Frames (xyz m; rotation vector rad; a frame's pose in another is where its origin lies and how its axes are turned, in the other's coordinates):
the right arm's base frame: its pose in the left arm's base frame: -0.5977 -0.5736 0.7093 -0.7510 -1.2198 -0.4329
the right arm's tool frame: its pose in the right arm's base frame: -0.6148 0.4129 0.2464 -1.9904 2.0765 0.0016
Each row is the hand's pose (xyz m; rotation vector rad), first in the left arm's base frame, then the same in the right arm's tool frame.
Working: the left arm's base frame: its pose in the right arm's tool frame: -0.5090 -0.0781 0.4747 1.1035 -1.5884 1.7618

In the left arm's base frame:
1: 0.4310 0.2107 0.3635 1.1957 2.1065 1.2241
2: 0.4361 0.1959 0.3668 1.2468 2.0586 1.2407
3: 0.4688 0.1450 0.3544 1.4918 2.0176 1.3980
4: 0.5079 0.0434 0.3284 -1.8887 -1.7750 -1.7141
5: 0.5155 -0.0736 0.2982 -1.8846 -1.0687 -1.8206
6: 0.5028 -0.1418 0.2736 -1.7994 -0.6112 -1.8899
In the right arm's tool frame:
1: -0.8288 -0.5299 0.7111 -1.6981 0.5308 2.4970
2: -0.8187 -0.5312 0.7235 -1.6806 0.5493 2.5554
3: -0.7974 -0.5147 0.7790 1.6362 -0.7186 -2.3857
4: -0.7413 -0.4767 0.8682 1.4616 -0.8837 -1.9374
5: -0.6568 -0.4276 0.9395 1.2261 -0.8619 -1.4535
6: -0.5999 -0.3898 0.9670 1.0719 -0.7685 -1.1468

